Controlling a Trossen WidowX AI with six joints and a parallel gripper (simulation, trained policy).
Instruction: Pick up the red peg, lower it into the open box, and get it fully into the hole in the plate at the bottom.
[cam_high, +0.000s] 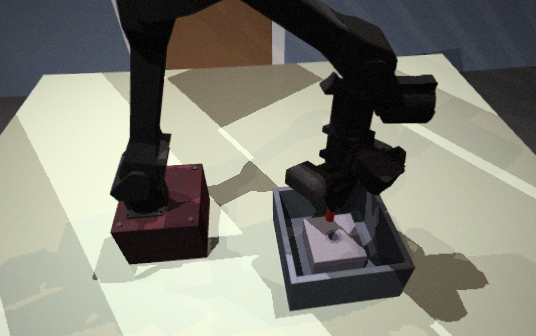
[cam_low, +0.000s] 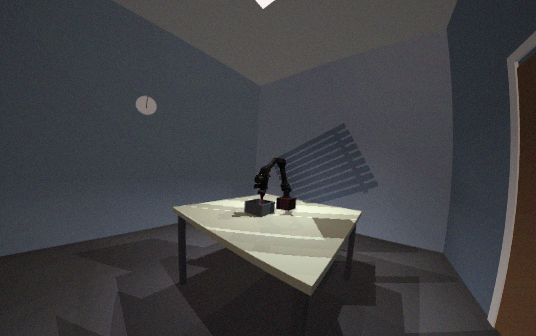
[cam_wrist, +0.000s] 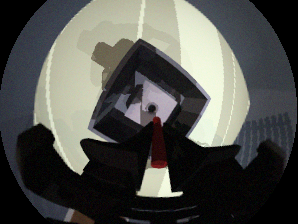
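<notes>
My gripper tip is now 1 cm to the right of the red peg and 1 cm below it. From my gripper tip the other things lie so: dark grey box: 10 cm below, 1 cm to the right; then pale plate: 8 cm below, 1 cm to the right.
</notes>
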